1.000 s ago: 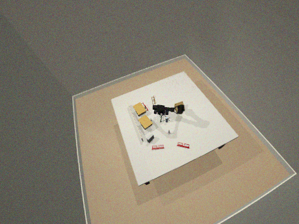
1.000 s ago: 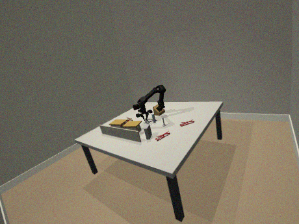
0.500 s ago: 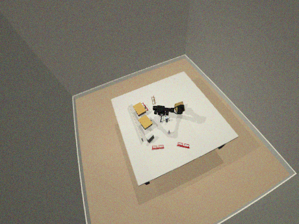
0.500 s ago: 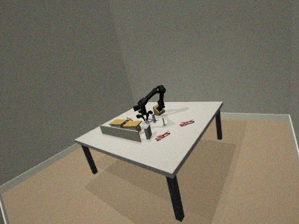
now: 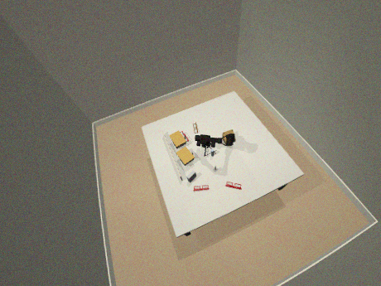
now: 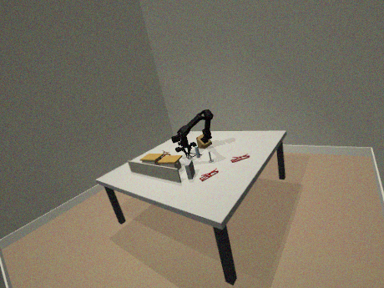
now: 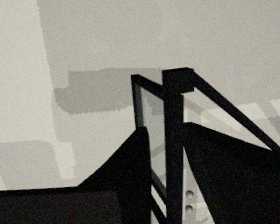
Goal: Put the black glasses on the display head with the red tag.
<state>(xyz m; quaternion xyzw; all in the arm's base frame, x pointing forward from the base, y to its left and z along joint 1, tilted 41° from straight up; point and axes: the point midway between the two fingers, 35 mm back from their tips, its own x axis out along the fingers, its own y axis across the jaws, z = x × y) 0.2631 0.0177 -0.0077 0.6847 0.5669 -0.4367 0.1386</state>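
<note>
The upright post is 26 cm to the left of my gripper tip and 1 cm above it. Round my gripper tip: grey block: 27 cm to the left, 24 cm ahead, 4 cm above; pale blue piece: 10 cm to the left, 3 cm behind, 3 cm above; long base: 37 cm ahead, 4 cm to the right, 4 cm above.
</note>
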